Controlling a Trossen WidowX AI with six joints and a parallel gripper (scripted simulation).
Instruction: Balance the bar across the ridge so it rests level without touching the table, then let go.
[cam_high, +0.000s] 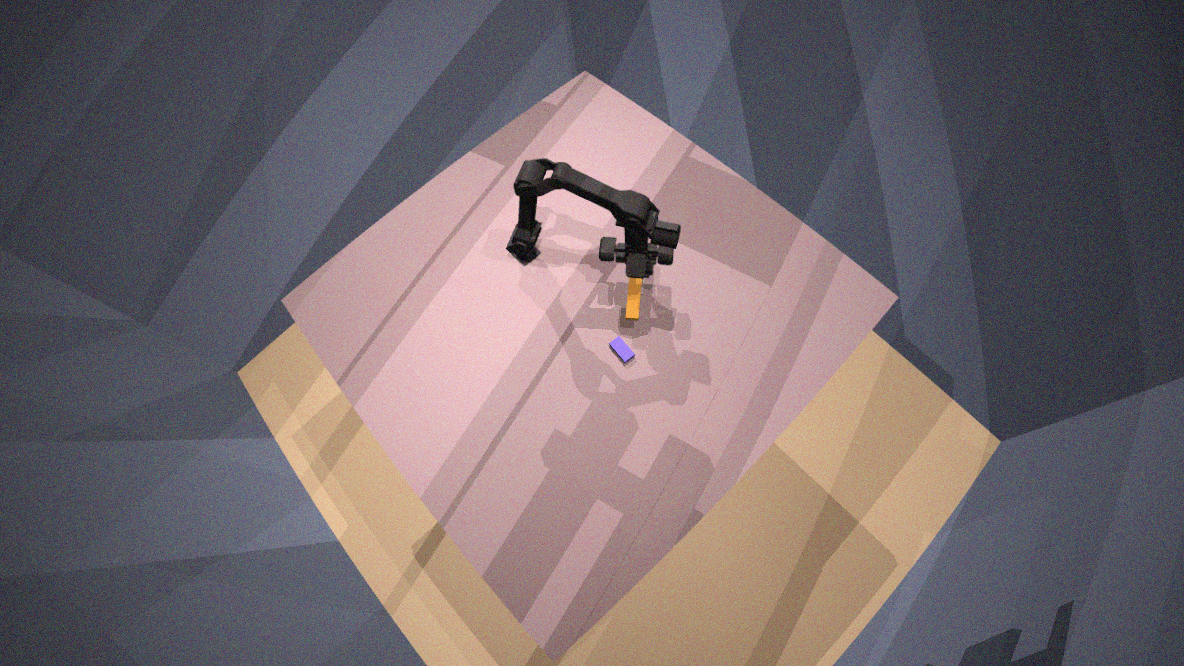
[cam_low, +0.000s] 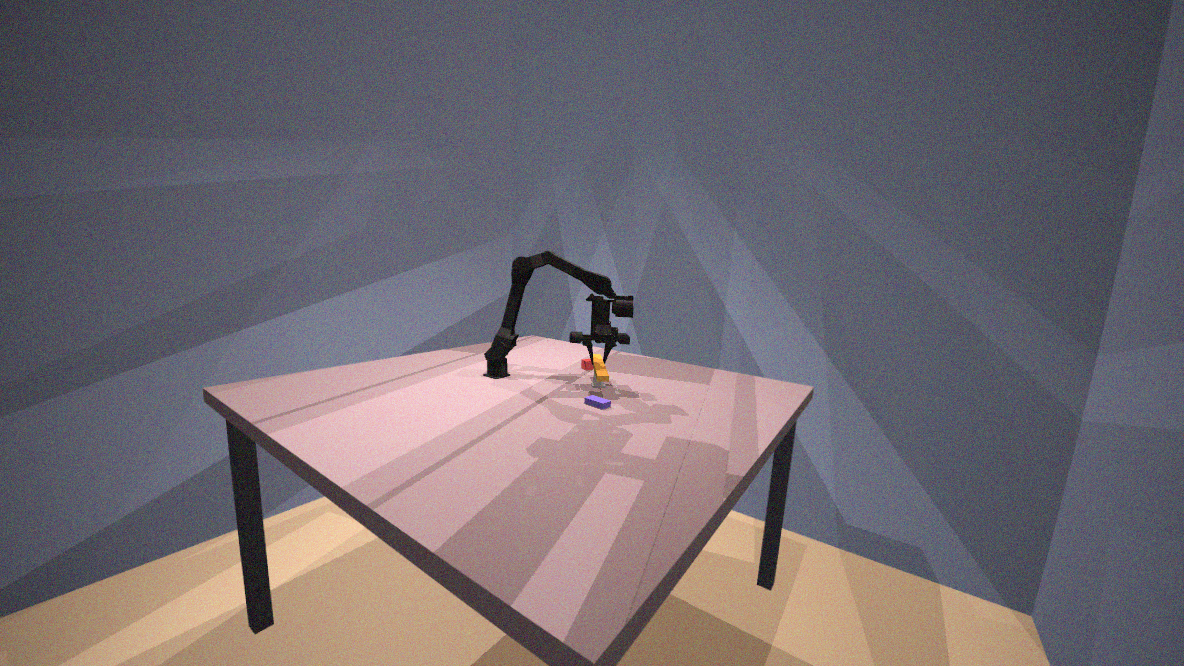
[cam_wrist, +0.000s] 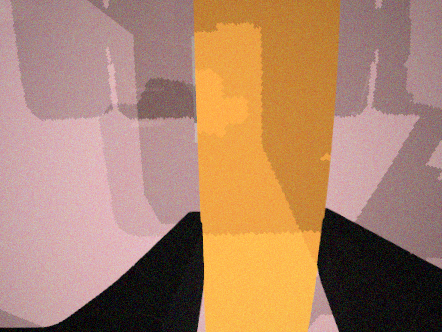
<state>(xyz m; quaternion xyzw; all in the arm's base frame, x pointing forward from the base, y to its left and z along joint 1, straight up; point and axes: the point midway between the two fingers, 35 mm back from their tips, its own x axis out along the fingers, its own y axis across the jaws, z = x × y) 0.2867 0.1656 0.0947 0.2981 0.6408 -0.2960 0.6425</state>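
Now: gripper tip 20 mm short of the bar and 20 mm to the left of it. From my gripper tip the other things lie so: small red cube: 130 mm behind, 120 mm to the left, 40 mm below; purple block: 130 mm ahead, 180 mm to the right, 50 mm below.
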